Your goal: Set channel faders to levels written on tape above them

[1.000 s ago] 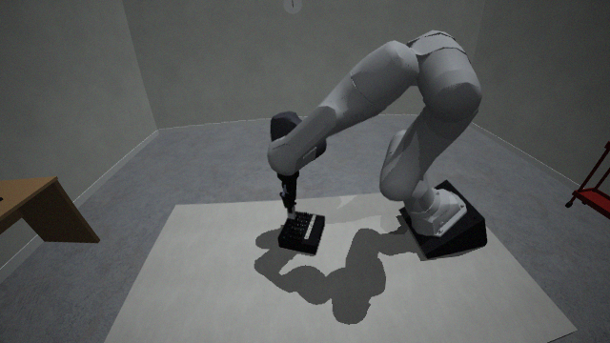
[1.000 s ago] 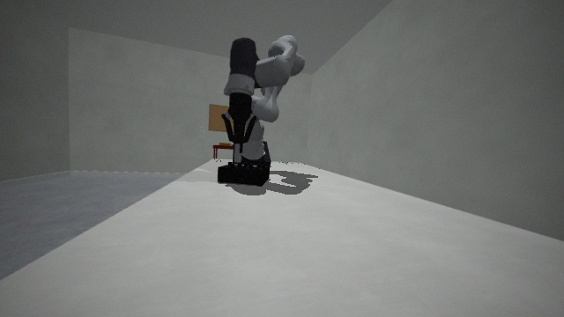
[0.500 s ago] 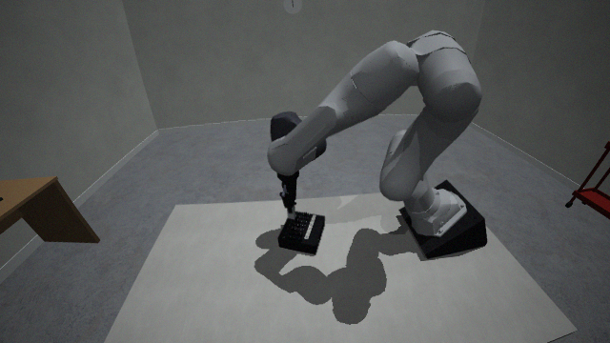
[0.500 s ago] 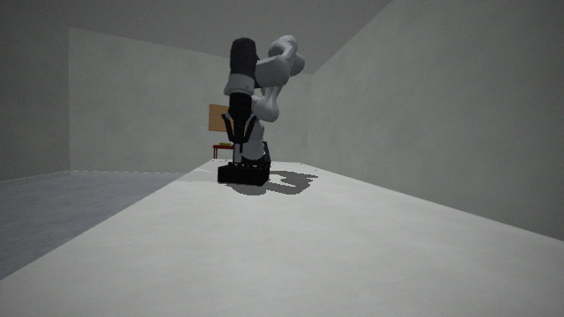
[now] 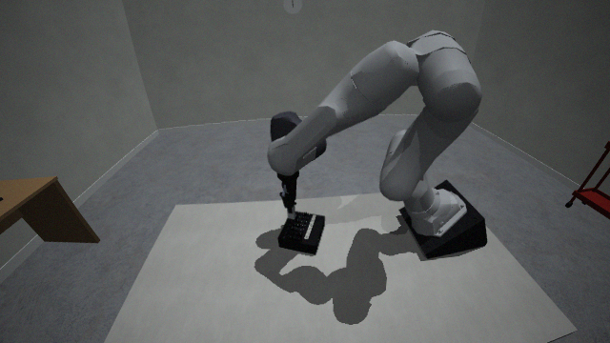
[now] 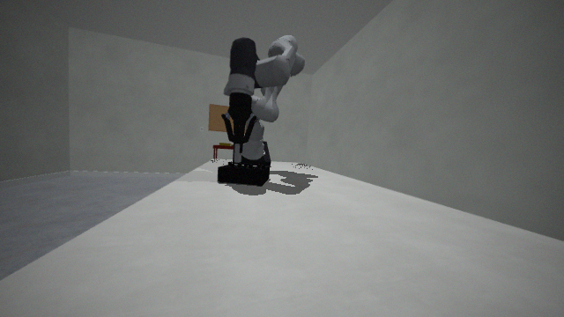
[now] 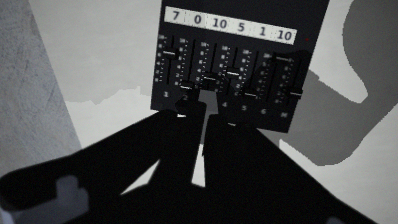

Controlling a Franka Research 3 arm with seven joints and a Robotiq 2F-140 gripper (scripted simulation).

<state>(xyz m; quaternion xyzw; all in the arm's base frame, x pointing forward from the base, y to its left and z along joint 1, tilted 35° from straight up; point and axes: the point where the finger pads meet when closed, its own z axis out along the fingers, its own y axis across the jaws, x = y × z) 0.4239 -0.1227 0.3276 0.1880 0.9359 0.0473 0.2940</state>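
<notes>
Now: hand 4 cm above the channel 2 fader cap, 2 cm to the left of it and 2 cm past it. The rest, counted from my hand: channel 1 fader cap (6 cm behind, 4 cm below, 2 cm to the right); master fader cap (9 cm to the left, 4 cm below, 1 cm ahead).
</notes>
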